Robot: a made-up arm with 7 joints. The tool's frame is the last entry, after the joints.
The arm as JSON. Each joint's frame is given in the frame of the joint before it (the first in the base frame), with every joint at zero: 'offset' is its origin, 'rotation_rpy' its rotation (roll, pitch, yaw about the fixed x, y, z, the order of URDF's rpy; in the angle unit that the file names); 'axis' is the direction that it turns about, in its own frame. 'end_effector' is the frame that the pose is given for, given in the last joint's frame.
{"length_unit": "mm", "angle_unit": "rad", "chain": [
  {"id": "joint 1", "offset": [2.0, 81.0, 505.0], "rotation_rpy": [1.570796, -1.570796, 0.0], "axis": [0.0, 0.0, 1.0]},
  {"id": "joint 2", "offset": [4.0, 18.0, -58.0], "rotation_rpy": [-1.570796, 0.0, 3.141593], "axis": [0.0, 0.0, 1.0]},
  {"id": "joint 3", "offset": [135.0, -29.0, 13.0], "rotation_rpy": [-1.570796, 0.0, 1.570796], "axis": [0.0, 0.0, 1.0]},
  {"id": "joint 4", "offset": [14.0, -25.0, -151.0], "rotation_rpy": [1.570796, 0.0, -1.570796], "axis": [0.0, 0.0, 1.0]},
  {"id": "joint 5", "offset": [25.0, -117.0, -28.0], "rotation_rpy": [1.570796, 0.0, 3.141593], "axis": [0.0, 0.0, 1.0]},
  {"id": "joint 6", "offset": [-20.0, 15.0, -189.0], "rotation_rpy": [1.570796, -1.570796, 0.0], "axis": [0.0, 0.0, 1.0]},
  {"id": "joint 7", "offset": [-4.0, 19.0, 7.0], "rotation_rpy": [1.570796, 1.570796, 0.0], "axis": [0.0, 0.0, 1.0]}
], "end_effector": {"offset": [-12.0, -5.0, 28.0], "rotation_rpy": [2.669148, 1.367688, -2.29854]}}
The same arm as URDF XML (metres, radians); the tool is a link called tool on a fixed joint. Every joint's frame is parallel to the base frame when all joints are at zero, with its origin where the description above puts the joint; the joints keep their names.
<robot name="arm">
<joint name="tool_joint" type="fixed"><parent link="link7"/><child link="tool"/><origin xyz="-0.028 0.012 -0.005" rpy="0.2656 0.1512 0.1361"/></joint>
<joint name="joint 7" type="continuous"><parent link="link6"/><child link="link7"/><origin xyz="0.019 0.007 -0.004" rpy="0 0 0"/><axis xyz="-1 0 0"/></joint>
<joint name="joint 6" type="continuous"><parent link="link5"/><child link="link6"/><origin xyz="0.02 -0.015 -0.189" rpy="0 0 0"/><axis xyz="0 1 0"/></joint>
<joint name="joint 5" type="continuous"><parent link="link4"/><child link="link5"/><origin xyz="0.025 0.028 -0.117" rpy="0 0 0"/><axis xyz="0 0 1"/></joint>
<joint name="joint 4" type="continuous"><parent link="link3"/><child link="link4"/><origin xyz="0.025 0.014 -0.151" rpy="0 0 0"/><axis xyz="0 -1 0"/></joint>
<joint name="joint 3" type="continuous"><parent link="link2"/><child link="link3"/><origin xyz="0.013 -0.029 -0.135" rpy="0 0 0"/><axis xyz="0 0 1"/></joint>
<joint name="joint 2" type="continuous"><parent link="link1"/><child link="link2"/><origin xyz="-0.018 0.058 0.004" rpy="0 0 0"/><axis xyz="1 0 0"/></joint>
<joint name="joint 1" type="continuous"><parent link="base_link"/><child link="link1"/><origin xyz="0.002 0.081 0.505" rpy="0 0 0"/><axis xyz="0 -1 0"/></joint>
<link name="base_link"/>
<link name="link1"/>
<link name="link2"/>
<link name="link3"/>
<link name="link4"/>
<link name="link5"/>
<link name="link6"/>
<link name="link7"/>
<link name="tool"/>
</robot>

